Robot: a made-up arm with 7 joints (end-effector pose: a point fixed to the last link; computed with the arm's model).
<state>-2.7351 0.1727 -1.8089 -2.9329 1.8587 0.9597 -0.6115</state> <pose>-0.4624 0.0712 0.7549 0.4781 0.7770 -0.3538 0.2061</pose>
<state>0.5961 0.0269 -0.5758 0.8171 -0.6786 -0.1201 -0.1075</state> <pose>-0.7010 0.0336 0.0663 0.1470 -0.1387 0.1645 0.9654</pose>
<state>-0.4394 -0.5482 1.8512 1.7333 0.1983 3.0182 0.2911</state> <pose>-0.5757 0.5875 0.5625 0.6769 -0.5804 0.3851 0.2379</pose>
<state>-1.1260 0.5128 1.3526 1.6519 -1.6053 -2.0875 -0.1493</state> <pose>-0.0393 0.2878 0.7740 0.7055 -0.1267 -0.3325 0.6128</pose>
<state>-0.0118 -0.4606 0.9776 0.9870 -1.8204 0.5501 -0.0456</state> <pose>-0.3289 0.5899 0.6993 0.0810 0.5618 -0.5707 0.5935</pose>
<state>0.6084 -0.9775 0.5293 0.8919 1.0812 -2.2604 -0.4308</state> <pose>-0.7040 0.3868 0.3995 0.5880 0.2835 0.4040 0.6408</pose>
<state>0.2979 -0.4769 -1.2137 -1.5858 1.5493 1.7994 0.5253</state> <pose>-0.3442 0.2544 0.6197 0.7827 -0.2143 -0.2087 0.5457</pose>
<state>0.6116 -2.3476 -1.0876 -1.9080 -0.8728 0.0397 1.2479</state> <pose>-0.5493 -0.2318 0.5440 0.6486 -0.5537 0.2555 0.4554</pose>
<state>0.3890 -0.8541 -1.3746 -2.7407 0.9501 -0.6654 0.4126</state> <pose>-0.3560 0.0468 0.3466 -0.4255 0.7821 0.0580 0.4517</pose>
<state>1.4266 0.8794 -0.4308 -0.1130 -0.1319 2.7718 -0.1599</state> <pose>-0.3527 0.6089 0.7286 -0.3278 0.8588 -0.3549 0.1703</pose>
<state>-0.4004 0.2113 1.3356 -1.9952 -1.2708 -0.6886 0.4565</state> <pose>-0.5814 0.1249 0.2949 -0.7731 0.6163 -0.1497 0.0093</pose>
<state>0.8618 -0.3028 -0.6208 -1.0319 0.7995 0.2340 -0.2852</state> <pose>-0.4246 0.0533 0.7377 -0.5005 0.6471 0.1281 0.5608</pose>
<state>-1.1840 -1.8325 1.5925 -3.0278 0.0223 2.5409 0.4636</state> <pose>-0.2242 -0.5638 0.3388 -0.7847 -0.4246 -0.3426 0.2943</pose>
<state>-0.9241 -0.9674 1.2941 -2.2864 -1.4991 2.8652 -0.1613</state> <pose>-0.1360 -0.5713 0.5719 -0.7945 -0.0254 0.3095 0.5218</pose>
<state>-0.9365 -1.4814 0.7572 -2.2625 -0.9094 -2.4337 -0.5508</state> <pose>-0.2667 -0.6141 0.5930 -0.7339 -0.4318 -0.2087 0.4810</pose>
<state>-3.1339 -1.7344 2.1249 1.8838 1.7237 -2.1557 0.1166</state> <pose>0.1246 0.0268 0.2313 0.4800 -0.0147 -0.6931 0.5376</pose>
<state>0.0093 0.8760 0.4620 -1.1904 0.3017 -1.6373 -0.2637</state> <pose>-0.5780 0.2510 0.5870 0.5300 0.4921 0.1495 0.6743</pose>
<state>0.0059 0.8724 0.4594 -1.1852 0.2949 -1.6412 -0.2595</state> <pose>-0.5784 0.2533 0.5845 0.5297 0.4872 0.1501 0.6779</pose>
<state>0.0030 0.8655 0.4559 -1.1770 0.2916 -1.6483 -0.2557</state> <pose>-0.5791 0.2561 0.5819 0.5312 0.4808 0.1510 0.6811</pose>
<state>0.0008 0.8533 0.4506 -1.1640 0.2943 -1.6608 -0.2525</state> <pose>-0.5801 0.2598 0.5790 0.5358 0.4719 0.1526 0.6833</pose>
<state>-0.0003 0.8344 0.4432 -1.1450 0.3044 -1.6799 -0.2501</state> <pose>-0.5816 0.2645 0.5761 0.5441 0.4599 0.1551 0.6844</pose>
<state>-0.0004 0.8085 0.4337 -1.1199 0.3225 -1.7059 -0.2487</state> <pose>-0.5836 0.2699 0.5731 0.5560 0.4450 0.1589 0.6838</pose>
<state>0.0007 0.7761 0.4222 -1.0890 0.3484 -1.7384 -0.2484</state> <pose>-0.5863 0.2756 0.5705 0.5711 0.4275 0.1640 0.6813</pose>
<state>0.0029 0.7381 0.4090 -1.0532 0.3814 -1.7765 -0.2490</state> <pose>-0.5897 0.2813 0.5684 0.5886 0.4083 0.1710 0.6765</pose>
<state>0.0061 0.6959 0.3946 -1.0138 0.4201 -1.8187 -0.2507</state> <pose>-0.5940 0.2864 0.5671 0.6073 0.3885 0.1796 0.6693</pose>
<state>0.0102 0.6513 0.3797 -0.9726 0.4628 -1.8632 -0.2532</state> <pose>-0.5992 0.2903 0.5667 0.6263 0.3694 0.1896 0.6598</pose>
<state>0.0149 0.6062 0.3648 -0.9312 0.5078 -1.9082 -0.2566</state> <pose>-0.6054 0.2928 0.5674 0.6446 0.3520 0.2007 0.6483</pose>
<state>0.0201 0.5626 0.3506 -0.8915 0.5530 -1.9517 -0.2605</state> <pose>-0.6122 0.2937 0.5689 0.6614 0.3372 0.2122 0.6355</pose>
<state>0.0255 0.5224 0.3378 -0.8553 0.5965 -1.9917 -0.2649</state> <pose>-0.6193 0.2930 0.5712 0.6761 0.3258 0.2233 0.6220</pose>
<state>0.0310 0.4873 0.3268 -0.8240 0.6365 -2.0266 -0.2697</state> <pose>-0.6261 0.2913 0.5739 0.6884 0.3177 0.2332 0.6089</pose>
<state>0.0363 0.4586 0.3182 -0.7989 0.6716 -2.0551 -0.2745</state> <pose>-0.6321 0.2888 0.5768 0.6983 0.3129 0.2414 0.5968</pose>
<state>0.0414 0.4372 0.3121 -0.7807 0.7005 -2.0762 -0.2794</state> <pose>-0.6368 0.2862 0.5796 0.7057 0.3109 0.2474 0.5866</pose>
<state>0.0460 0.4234 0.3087 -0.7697 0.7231 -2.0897 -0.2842</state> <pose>-0.6401 0.2836 0.5823 0.7109 0.3114 0.2510 0.5785</pose>
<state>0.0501 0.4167 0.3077 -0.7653 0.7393 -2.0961 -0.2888</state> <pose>-0.6418 0.2815 0.5847 0.7141 0.3136 0.2525 0.5727</pose>
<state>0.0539 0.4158 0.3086 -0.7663 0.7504 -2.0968 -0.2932</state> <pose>-0.6422 0.2798 0.5869 0.7158 0.3171 0.2522 0.5687</pose>
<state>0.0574 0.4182 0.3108 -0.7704 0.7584 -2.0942 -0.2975</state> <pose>-0.6418 0.2784 0.5889 0.7167 0.3214 0.2509 0.5658</pose>
